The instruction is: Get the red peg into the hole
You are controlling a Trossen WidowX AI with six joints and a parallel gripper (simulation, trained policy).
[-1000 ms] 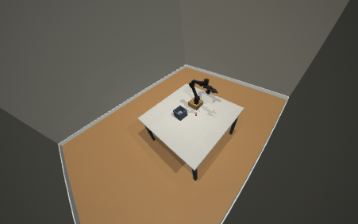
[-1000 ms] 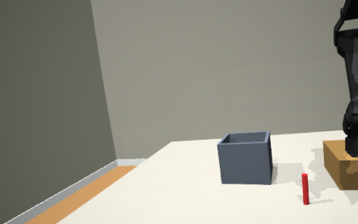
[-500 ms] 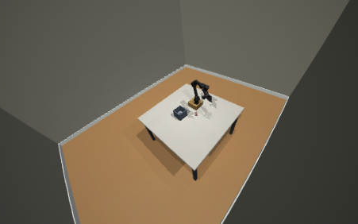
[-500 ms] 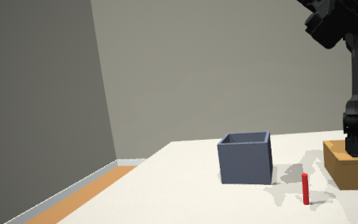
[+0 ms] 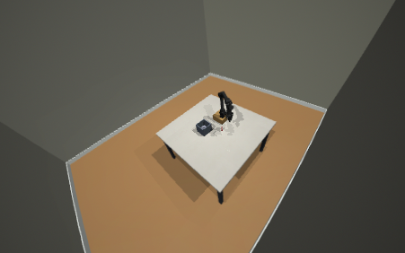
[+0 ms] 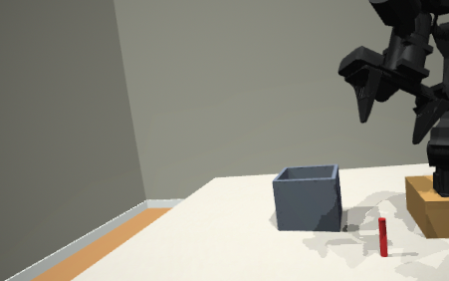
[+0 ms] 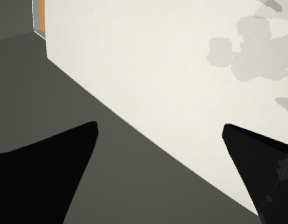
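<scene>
Right now the red peg is 23 cm below my gripper tip and 14 cm to the right of it.
</scene>
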